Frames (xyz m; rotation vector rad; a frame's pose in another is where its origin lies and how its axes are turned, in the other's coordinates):
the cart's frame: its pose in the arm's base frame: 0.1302 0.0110 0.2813 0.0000 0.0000 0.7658
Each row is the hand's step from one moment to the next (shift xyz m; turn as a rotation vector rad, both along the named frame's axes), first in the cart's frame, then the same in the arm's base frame.
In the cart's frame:
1: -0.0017 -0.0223 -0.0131 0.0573 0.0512 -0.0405
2: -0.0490 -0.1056 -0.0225 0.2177 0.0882 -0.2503
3: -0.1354 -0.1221 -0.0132 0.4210 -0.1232 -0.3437
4: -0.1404 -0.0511 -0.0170 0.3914 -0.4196 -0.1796
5: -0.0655 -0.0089 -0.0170 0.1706 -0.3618 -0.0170
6: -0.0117 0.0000 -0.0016 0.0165 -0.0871 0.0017
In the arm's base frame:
1: 0.0142 -0.0173 -0.0131 0.0058 0.0766 -0.0405
2: 0.0379 -0.1101 -0.0225 0.0958 0.2145 -0.2503
3: -0.0130 -0.1819 -0.0132 0.3889 0.2030 -0.3437
4: -0.0658 -0.1341 -0.0170 0.5730 -0.0312 -0.1796
5: -0.0410 -0.0518 -0.0170 0.3737 -0.1426 -0.0170
6: -0.0084 -0.0081 -0.0016 0.0723 -0.0513 0.0017

